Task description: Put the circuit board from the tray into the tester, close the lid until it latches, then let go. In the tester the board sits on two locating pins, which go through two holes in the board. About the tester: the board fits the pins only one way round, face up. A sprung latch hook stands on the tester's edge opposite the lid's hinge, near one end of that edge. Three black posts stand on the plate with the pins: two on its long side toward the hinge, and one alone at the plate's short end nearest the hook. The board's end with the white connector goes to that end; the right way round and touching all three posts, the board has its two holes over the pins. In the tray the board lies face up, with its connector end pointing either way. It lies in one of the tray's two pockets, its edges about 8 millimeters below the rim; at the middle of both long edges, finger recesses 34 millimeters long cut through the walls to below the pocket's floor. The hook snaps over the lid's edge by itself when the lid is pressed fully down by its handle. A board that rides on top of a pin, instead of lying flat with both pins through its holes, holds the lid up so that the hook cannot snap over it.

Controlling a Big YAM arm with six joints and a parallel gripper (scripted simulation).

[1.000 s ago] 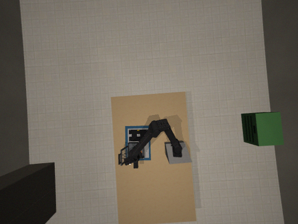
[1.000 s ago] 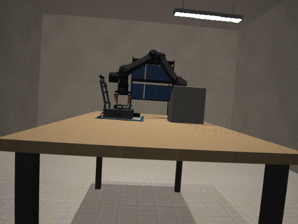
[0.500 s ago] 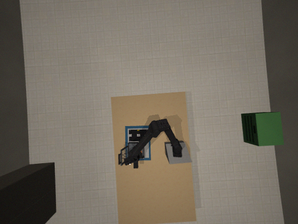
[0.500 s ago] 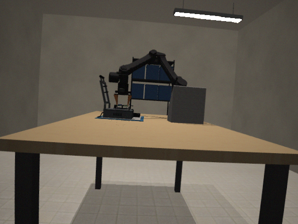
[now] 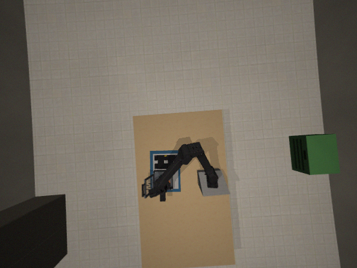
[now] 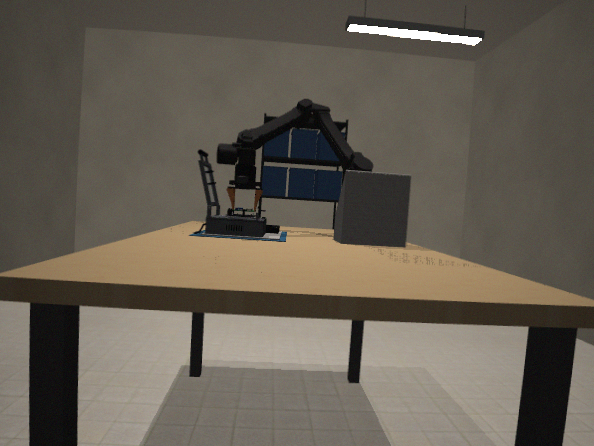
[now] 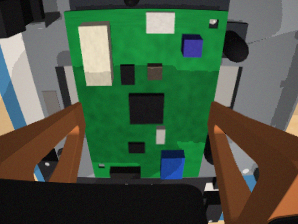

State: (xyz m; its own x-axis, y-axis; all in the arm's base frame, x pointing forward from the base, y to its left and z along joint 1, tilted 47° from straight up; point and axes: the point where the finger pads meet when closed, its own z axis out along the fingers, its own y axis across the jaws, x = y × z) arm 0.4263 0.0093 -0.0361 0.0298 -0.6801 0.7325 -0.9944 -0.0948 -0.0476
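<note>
My gripper is now right at the green circuit board. Also, from my hand: black latch hook: 60 mm to the left, 60 mm behind; then dark pin plate: 20 mm below, 10 mm to the left, 10 mm ahead; then tester lid: 130 mm ahead, 90 mm above.
</note>
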